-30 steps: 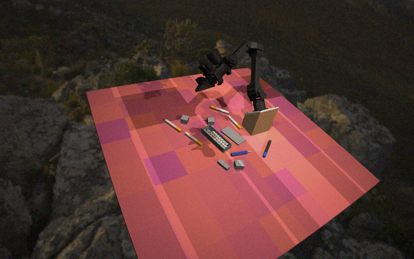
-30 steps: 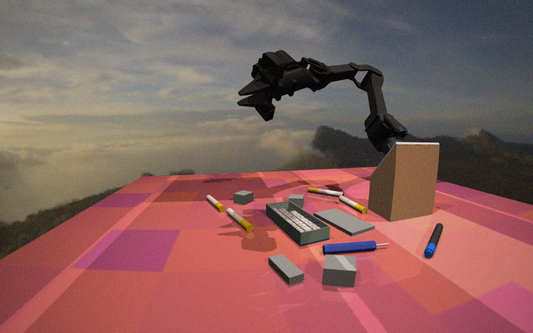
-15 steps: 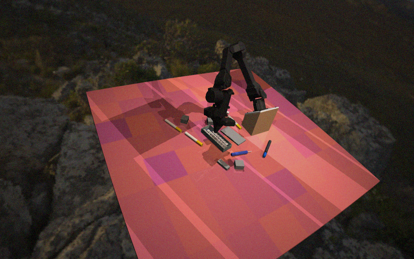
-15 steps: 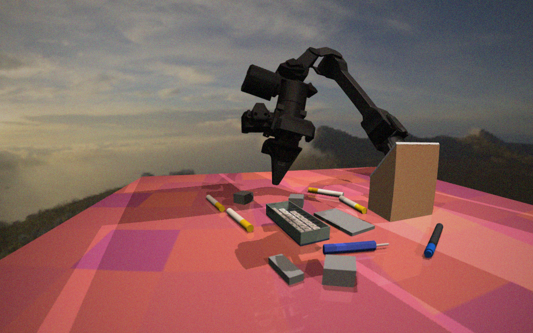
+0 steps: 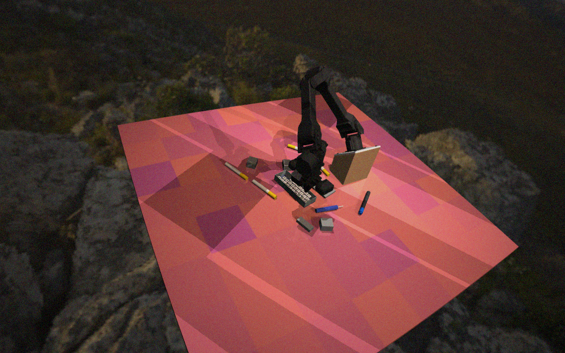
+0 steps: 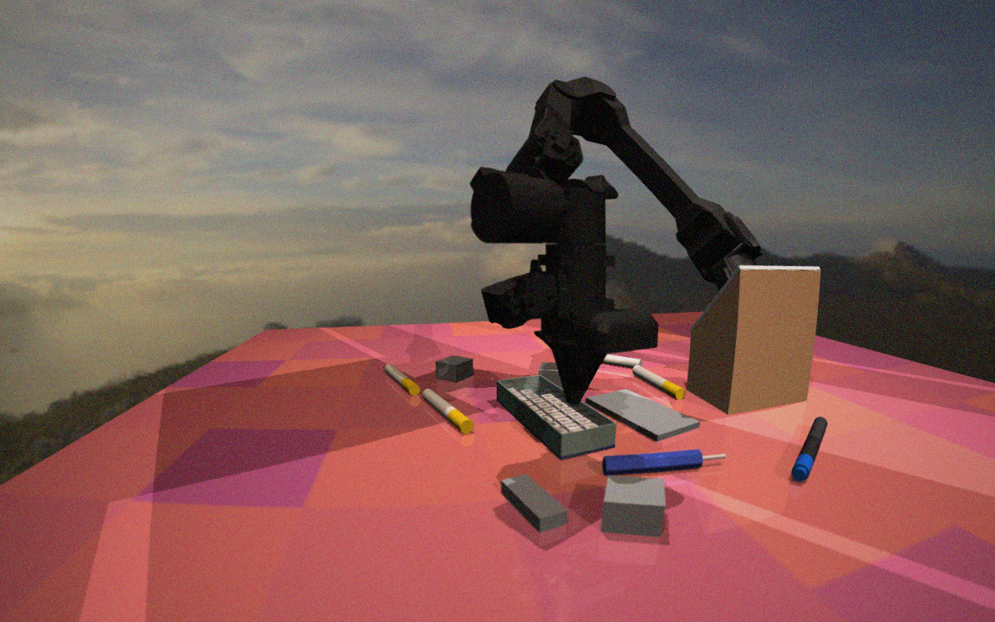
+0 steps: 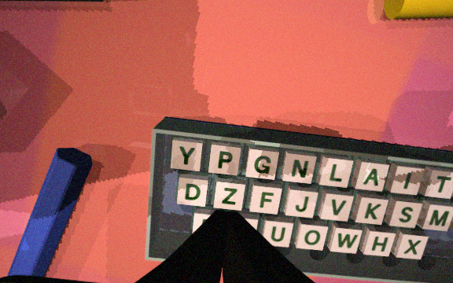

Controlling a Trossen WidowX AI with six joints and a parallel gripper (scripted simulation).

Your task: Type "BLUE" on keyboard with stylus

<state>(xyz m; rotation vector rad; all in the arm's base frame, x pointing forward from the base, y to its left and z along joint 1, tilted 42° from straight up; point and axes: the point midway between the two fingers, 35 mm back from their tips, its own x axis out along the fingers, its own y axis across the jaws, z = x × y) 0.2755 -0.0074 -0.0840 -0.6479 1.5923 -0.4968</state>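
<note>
My gripper tip is now 90 mm to the right of the stylus, 80 mm past it and 30 mm above it. Also, from my gripper tip: flat grey plate (100 mm behind, 40 mm to the right, 40 mm below); then blue-capped marker (190 mm behind, 140 mm to the left, 30 mm below).
</note>
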